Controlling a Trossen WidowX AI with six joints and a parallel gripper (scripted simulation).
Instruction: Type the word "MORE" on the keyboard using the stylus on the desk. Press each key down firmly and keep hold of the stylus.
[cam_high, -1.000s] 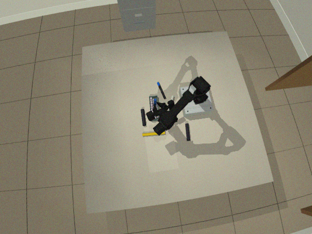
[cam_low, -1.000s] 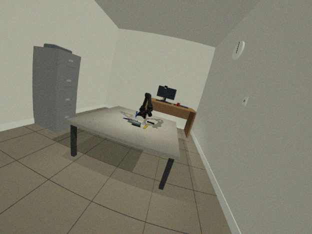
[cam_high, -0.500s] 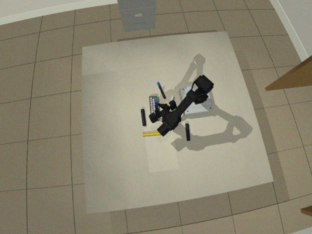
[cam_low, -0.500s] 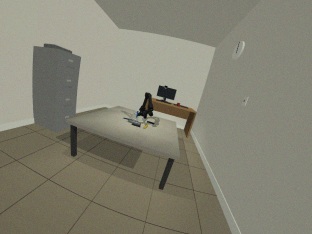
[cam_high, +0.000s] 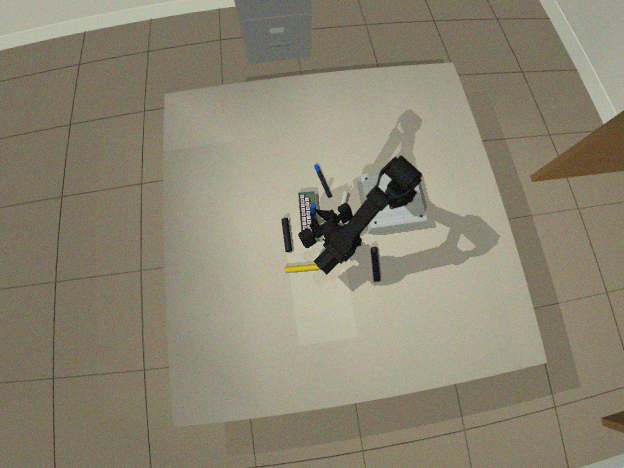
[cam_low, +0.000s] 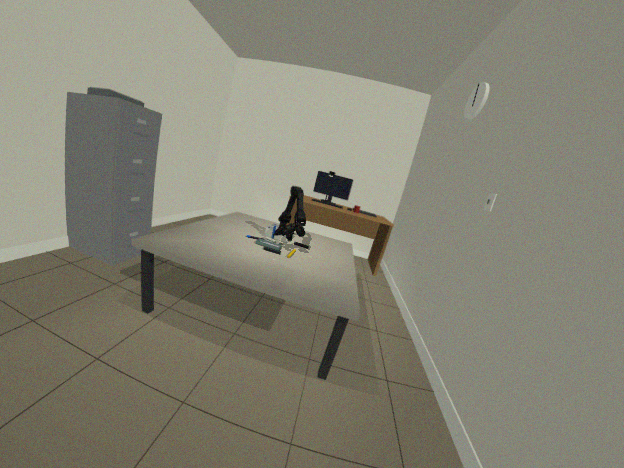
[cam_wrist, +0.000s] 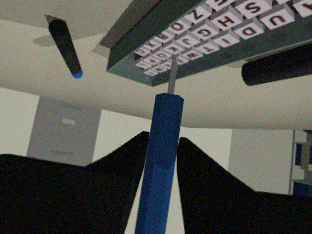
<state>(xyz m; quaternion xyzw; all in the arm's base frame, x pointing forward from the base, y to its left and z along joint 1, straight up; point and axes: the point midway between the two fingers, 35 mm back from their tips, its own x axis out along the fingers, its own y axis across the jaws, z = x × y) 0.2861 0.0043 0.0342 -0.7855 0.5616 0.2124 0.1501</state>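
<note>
Now: the yellow pencil 70 mm ahead of my gripper tip, 160 mm to the left of it and 80 mm below it. From my gripper tip the other things lie so: stylus (10 mm below); then grey stylus tip (50 mm below); then white cylinder (120 mm behind, 30 mm to the right, 80 mm below).
</note>
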